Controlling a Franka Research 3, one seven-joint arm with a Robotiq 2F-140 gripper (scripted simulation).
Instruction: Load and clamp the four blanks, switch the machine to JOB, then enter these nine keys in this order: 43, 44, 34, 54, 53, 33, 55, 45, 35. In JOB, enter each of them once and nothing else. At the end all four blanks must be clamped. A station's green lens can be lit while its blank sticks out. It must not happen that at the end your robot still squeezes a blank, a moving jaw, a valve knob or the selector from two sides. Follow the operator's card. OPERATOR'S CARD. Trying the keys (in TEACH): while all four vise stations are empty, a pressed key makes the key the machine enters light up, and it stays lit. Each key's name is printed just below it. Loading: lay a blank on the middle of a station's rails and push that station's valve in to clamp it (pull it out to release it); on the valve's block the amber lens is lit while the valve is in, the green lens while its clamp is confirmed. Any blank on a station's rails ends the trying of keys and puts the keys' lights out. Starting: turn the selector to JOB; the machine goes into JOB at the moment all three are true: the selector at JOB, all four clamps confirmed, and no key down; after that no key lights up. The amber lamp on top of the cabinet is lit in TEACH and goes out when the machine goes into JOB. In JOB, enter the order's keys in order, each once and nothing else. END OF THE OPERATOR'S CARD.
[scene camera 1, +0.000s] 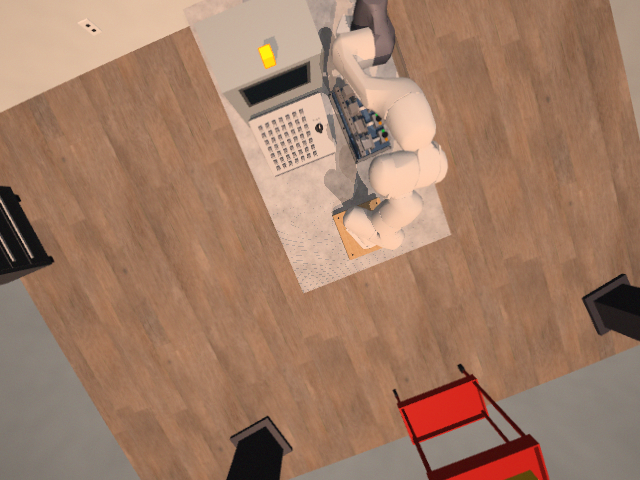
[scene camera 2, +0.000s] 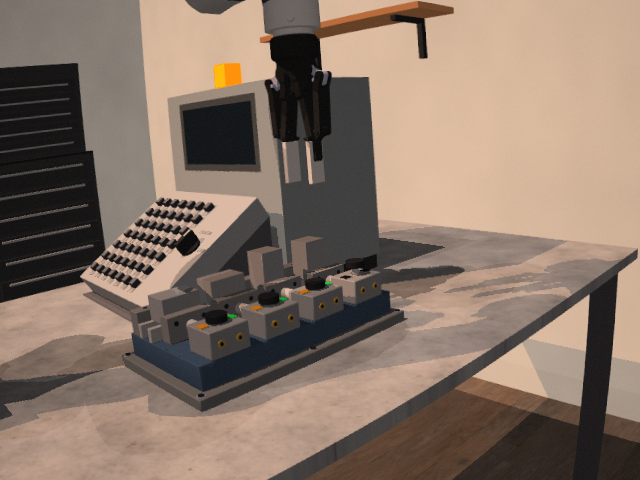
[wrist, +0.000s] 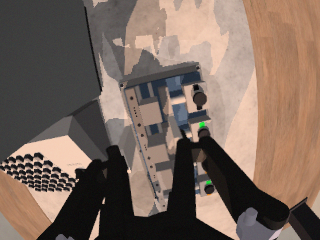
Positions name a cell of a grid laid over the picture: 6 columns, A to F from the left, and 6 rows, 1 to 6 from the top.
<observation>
In view: my gripper (scene camera 2: C3) and a cabinet (scene camera 2: C2).
My gripper is seen too in the wrist view (wrist: C4). The cabinet is seen too in the wrist view (wrist: B2).
</observation>
